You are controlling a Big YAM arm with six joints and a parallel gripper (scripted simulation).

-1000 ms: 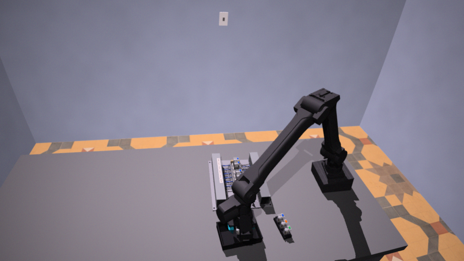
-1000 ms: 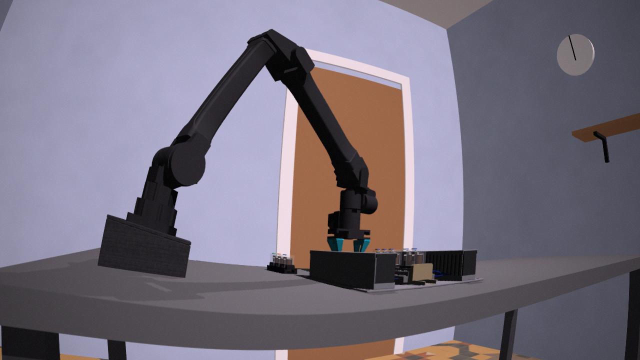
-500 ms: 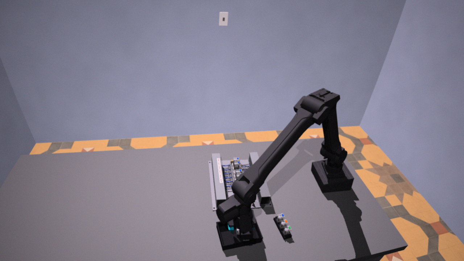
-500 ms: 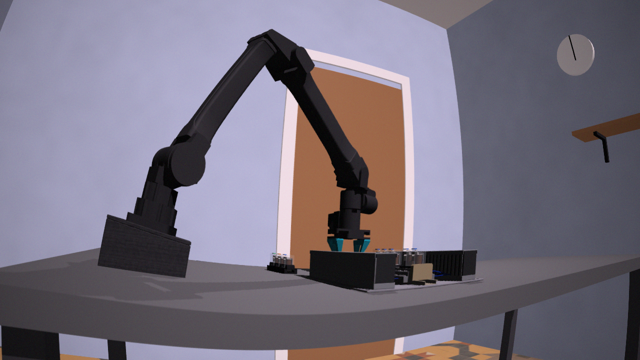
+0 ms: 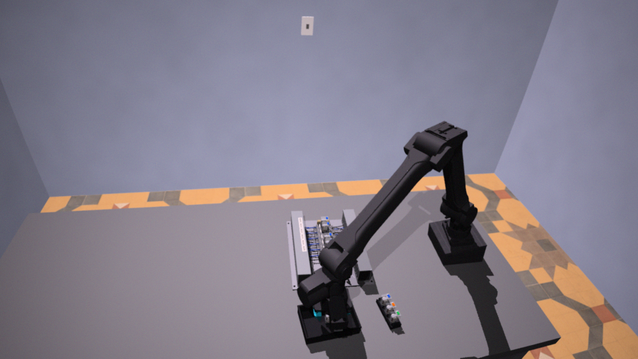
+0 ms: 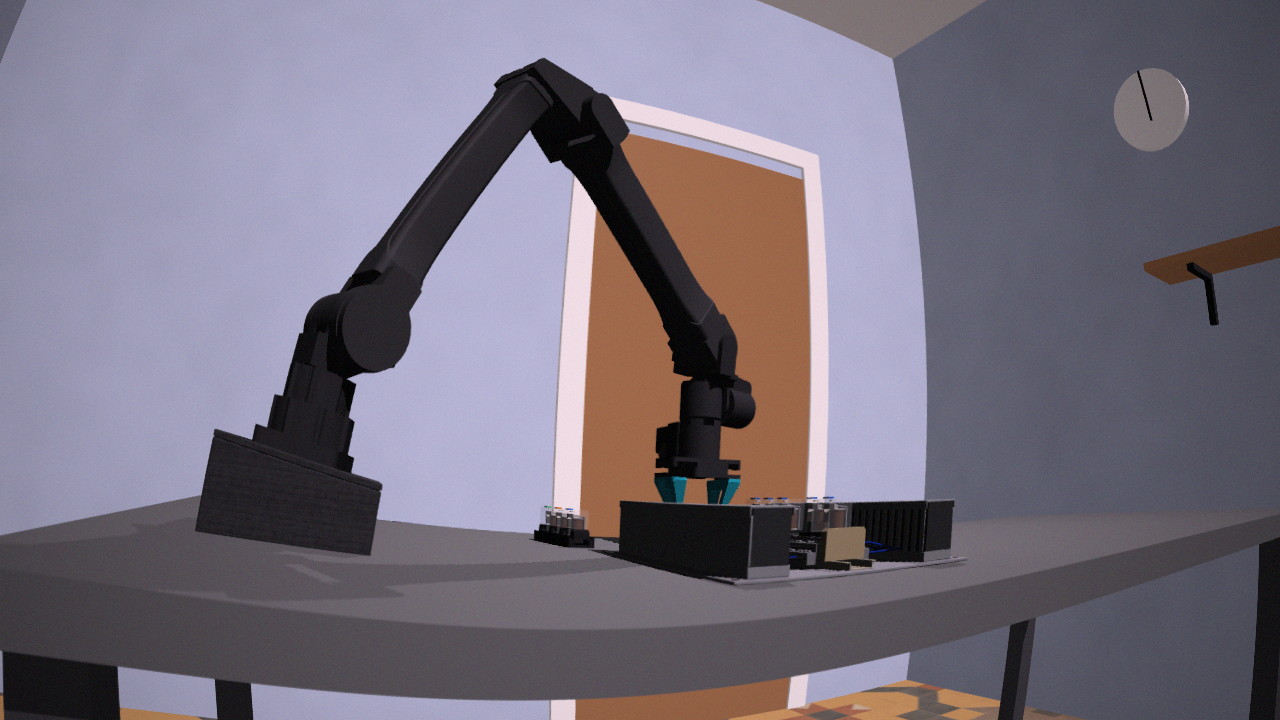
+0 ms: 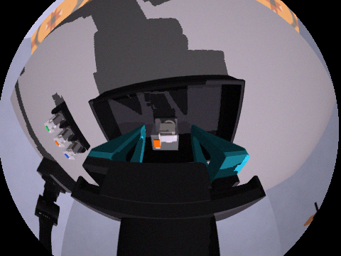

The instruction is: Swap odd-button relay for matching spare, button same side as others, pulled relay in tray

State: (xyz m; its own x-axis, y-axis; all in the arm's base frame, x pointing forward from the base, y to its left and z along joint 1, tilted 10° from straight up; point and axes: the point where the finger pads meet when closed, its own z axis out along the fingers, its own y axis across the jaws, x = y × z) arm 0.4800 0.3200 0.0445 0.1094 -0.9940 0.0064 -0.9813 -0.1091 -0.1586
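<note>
Right now my hand is 10 mm above the black tray.
</note>
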